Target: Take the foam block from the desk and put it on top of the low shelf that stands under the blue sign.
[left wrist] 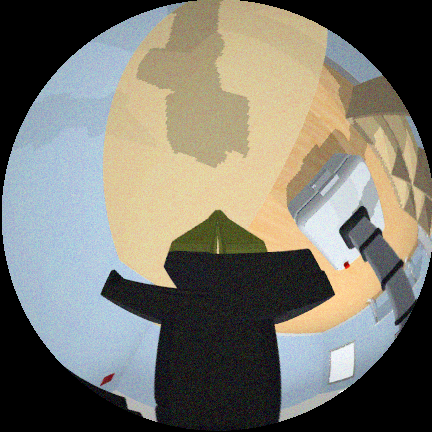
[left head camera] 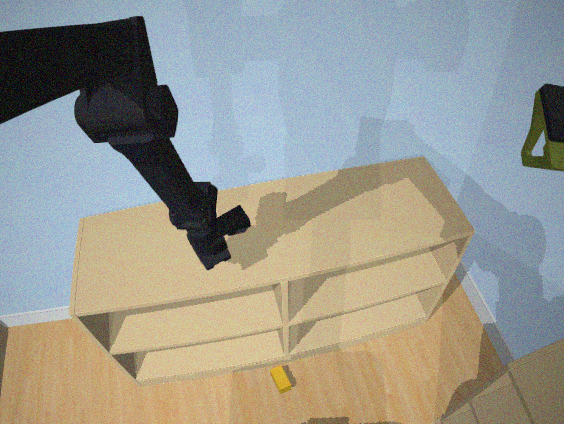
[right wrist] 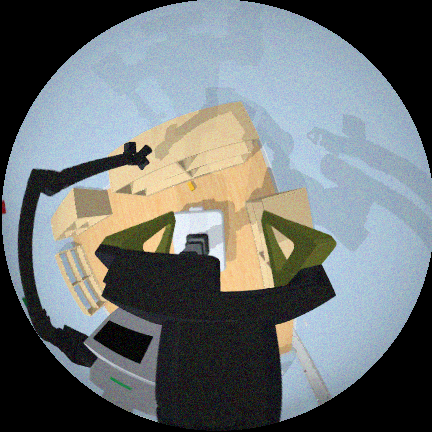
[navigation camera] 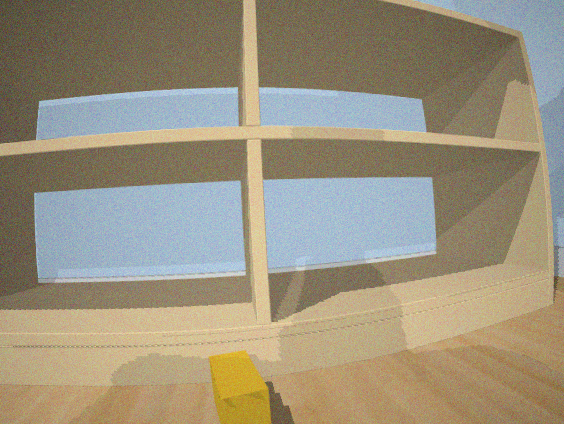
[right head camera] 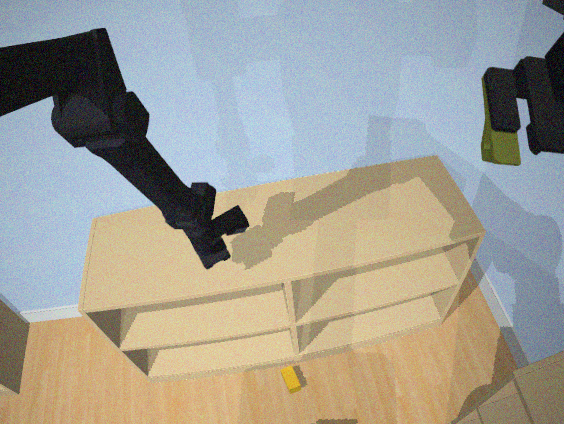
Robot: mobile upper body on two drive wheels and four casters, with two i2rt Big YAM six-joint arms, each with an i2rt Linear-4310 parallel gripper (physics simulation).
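Frame: origin at the left arm's base, x back, y up, z left, level; centimetres.
Seen in the pictures: left gripper, between the fingertips: [left wrist: 217, 214] [left head camera: 214, 259] [right wrist: 147, 160] [right head camera: 217, 259]; right gripper, between the fingertips: [left head camera: 561, 163] [right wrist: 217, 215] [right head camera: 531, 157].
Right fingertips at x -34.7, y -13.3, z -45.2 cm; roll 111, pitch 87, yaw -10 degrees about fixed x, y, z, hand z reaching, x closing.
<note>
A point is followed by its place in that frame.
The yellow foam block [left head camera: 280, 379] @(x -58.2, y -134.9, z -14.9 cm) [right head camera: 290, 379] @(x -58.3, y -135.0, z -15.0 cm) [right wrist: 191, 186] @(x -58.1, y -135.0, z -16.4 cm) [navigation camera: 239, 382] @(x -56.9, y -135.0, z -15.9 cm) lies on the floor in front of the low two-tier shelf [left head camera: 150, 250] @(x -76.1, y -80.0, z 21.3 cm) [right head camera: 150, 255] @(x -73.9, y -80.0, z 23.2 cm) [left wrist: 190, 185] @(x -74.3, y -80.0, z 2.6 cm) [right wrist: 200, 135] @(x -85.1, y -80.0, z -35.4 cm) [navigation camera: 252, 225] @(x -67.5, y -119.7, z -16.4 cm), near the foot of its middle divider. My left gripper [left head camera: 212, 256] @(x -68.7, y -73.6, z 0.3 cm) [right head camera: 212, 255] @(x -68.7, y -73.6, z 0.3 cm) [left wrist: 217, 214] @(x -68.7, y -73.6, z 0.3 cm) is shut and empty, above the shelf's top board. The block does not touch it. My right gripper [right wrist: 217, 215] @(x -34.7, y -13.3, z -45.2 cm) is open and empty, high at the right; an olive finger [left head camera: 554, 155] @(x -29.3, y -8.2, z -38.3 cm) [right head camera: 502, 150] @(x -29.1, y -8.3, z -38.6 cm) shows in the head cameras. The blue sign does not show.
Another wooden unit [left head camera: 535, 375] @(x -34.1, y -80.0, z -80.7 cm) [right head camera: 542, 377] @(x -35.9, y -80.0, z -81.1 cm) [right wrist: 290, 202] @(x -35.3, y -80.0, z -95.1 cm) stands at the right. One more unit [right head camera: 12, 340] @(x -56.6, y -129.8, z 113.5 cm) [right wrist: 92, 201] @(x -53.1, y -108.9, z 112.5 cm) stands at the left. My white base [left wrist: 340, 210] @(x -19.1, y -115.0, z -19.3 cm) [right wrist: 197, 220] @(x -22.6, y -115.0, z -24.4 cm) is on the floor before the shelf. A blue wall [left head camera: 300, 100] @(x -109.0, y -52.8, z -21.7 cm) rises behind it.
</note>
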